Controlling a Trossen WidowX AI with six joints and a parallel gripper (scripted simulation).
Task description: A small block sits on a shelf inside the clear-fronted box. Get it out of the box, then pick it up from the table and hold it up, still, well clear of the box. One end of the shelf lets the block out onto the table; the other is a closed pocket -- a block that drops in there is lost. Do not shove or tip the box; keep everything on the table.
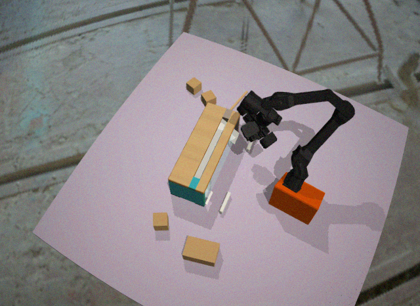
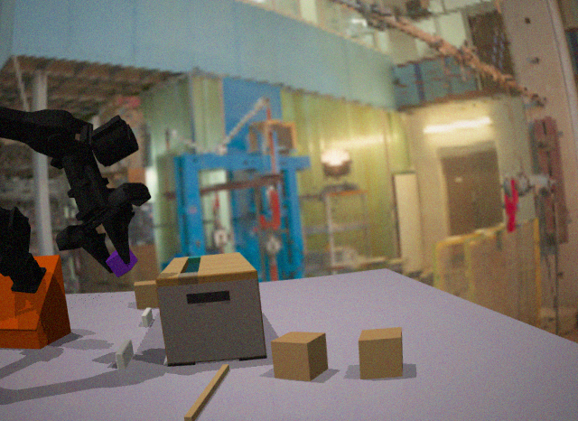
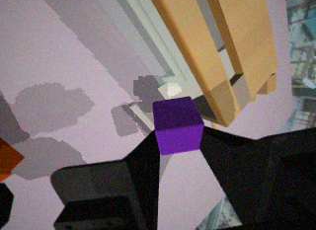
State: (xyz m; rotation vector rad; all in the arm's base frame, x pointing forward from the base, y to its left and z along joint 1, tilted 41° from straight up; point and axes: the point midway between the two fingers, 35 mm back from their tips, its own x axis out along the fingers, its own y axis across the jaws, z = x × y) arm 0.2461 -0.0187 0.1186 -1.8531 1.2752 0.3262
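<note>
Now: gripper tip 1 cm to the right of the purple block and 1 cm below it. Also, from my gripper tip: thin tan stick 17 cm ahead, 16 cm to the right, 14 cm below; long box 14 cm to the left, 8 cm below, 6 cm ahead; tan cube 48 cm to the left, 12 cm below, 6 cm ahead.
</note>
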